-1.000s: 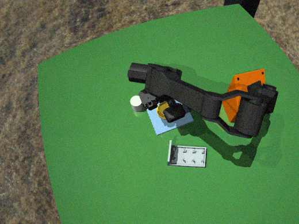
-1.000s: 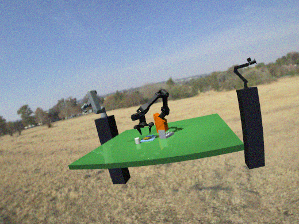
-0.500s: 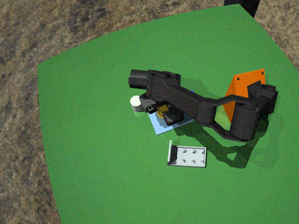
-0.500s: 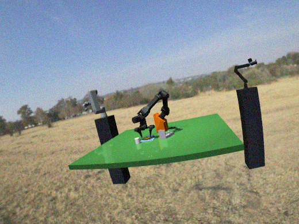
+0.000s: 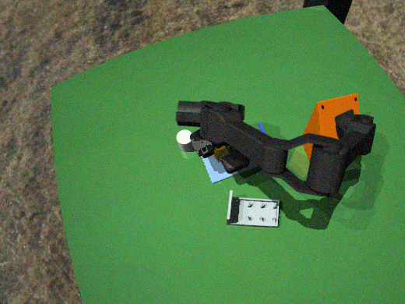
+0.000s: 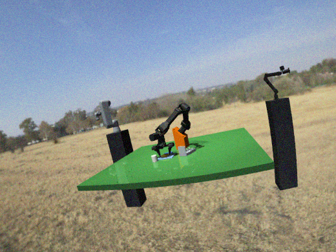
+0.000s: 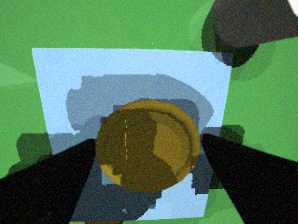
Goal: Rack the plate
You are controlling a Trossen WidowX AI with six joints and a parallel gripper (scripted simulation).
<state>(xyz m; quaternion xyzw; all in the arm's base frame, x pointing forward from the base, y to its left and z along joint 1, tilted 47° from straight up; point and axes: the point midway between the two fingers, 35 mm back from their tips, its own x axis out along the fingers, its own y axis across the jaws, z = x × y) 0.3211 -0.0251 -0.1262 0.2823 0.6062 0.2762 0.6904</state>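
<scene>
The grey dish rack lies 1 cm behind my gripper tip, 20 cm to the left of it and 1 cm above it. From my gripper tip the other things lie so: yellow plate: 1 cm above; white cup: 9 cm ahead, 6 cm to the right, 2 cm above; blue spoon: 13 cm behind, 1 cm below.
</scene>
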